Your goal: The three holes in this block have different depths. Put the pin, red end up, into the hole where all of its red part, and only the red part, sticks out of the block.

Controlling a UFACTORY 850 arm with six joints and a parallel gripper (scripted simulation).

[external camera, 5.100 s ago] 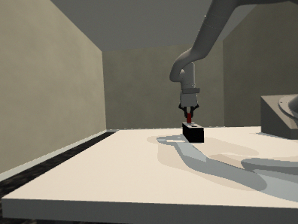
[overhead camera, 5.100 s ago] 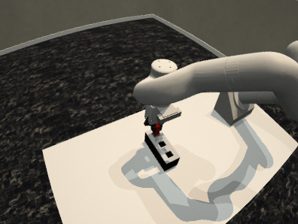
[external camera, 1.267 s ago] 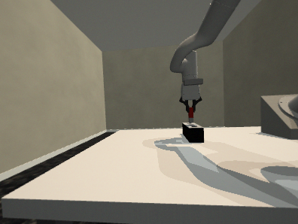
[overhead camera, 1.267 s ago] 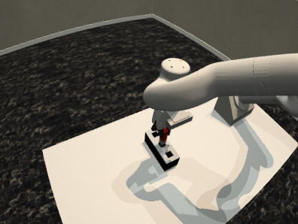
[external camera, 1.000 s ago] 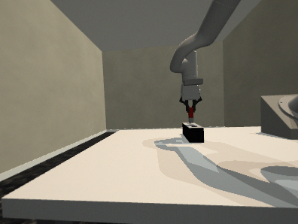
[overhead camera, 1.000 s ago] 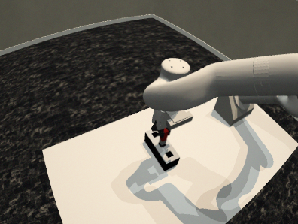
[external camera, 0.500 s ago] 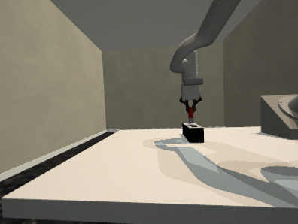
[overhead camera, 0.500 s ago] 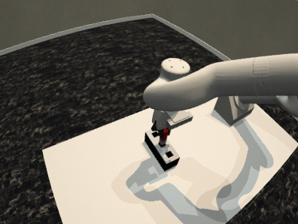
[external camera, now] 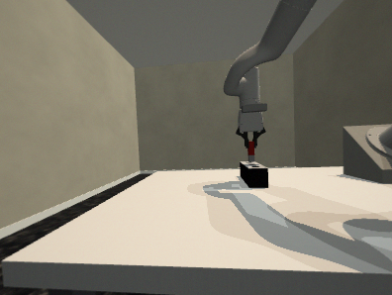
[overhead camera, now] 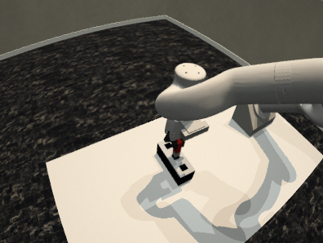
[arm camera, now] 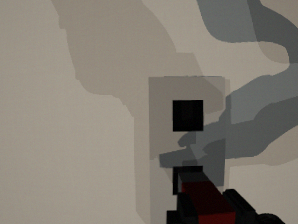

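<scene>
Right now the pin is 10 mm below my hand. Round my hand: black block (130 mm below).
</scene>
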